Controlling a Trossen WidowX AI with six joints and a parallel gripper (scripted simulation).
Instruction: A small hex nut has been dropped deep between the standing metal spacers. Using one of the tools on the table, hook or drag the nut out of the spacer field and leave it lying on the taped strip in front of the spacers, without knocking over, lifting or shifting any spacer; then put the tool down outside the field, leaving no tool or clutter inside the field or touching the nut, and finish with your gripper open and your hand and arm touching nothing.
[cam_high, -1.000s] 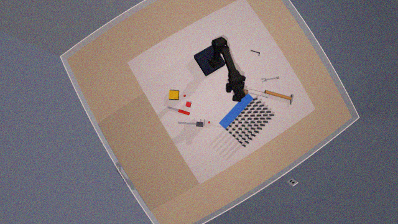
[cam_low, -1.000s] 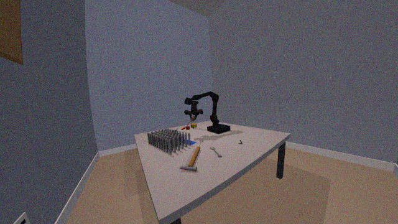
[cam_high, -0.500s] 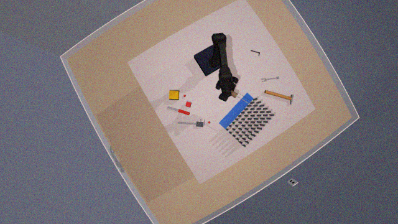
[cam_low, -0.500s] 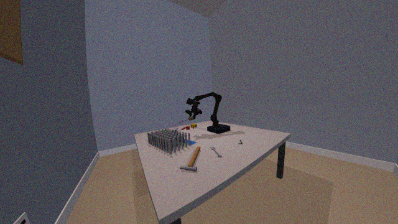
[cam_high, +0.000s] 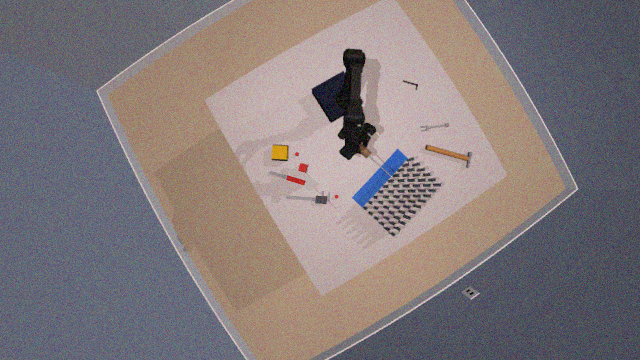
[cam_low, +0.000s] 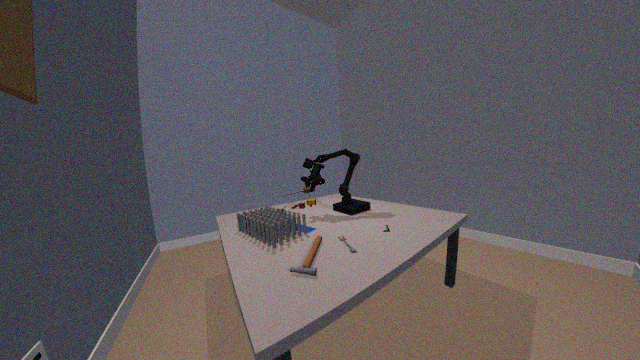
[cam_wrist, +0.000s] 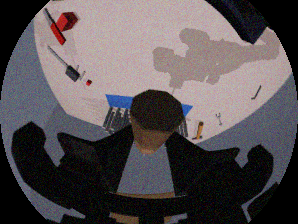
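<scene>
My gripper tip is now 190 mm above the blue taped strip, 160 mm short of it and 80 mm to the right of it. From my gripper tip the other things lie so: hex key (460 mm to the left, 270 mm behind, 180 mm below); red block (300 mm to the right, 170 mm below, 30 mm behind).
</scene>
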